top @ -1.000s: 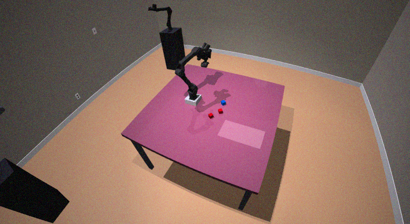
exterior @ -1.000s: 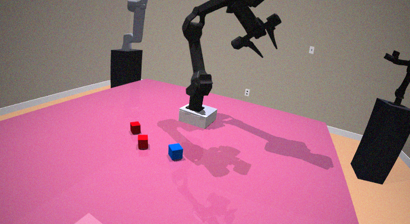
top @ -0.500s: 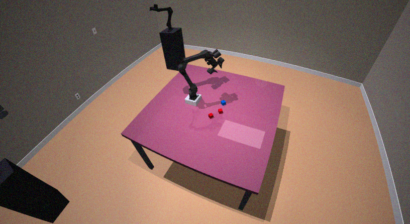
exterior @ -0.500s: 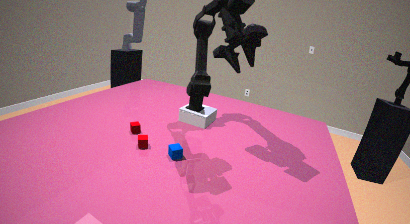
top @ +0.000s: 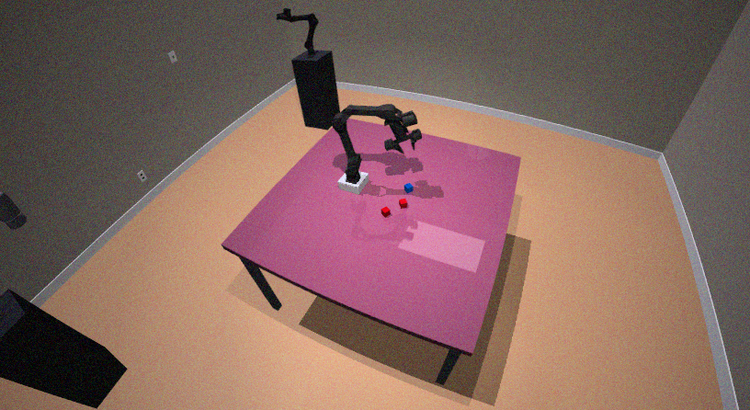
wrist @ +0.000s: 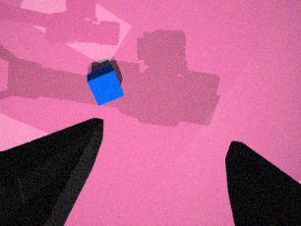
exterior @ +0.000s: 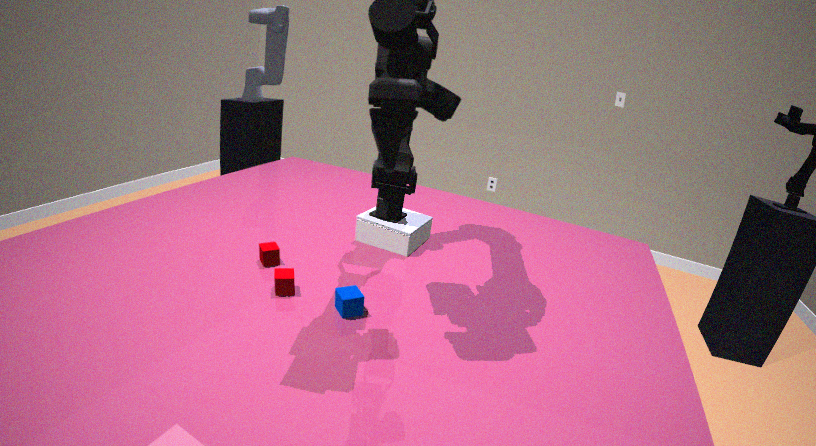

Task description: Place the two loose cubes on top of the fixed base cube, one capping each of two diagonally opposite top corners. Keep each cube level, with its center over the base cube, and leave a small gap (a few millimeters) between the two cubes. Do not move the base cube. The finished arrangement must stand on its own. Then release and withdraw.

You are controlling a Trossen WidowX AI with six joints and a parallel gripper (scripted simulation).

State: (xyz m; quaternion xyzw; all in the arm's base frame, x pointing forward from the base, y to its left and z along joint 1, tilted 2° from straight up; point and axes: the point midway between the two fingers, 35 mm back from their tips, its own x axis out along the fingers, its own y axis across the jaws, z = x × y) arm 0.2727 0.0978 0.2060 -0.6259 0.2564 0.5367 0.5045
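Right now my gripper tip is 21 cm above the blue cube, 4 cm to the left of it and 1 cm short of it.
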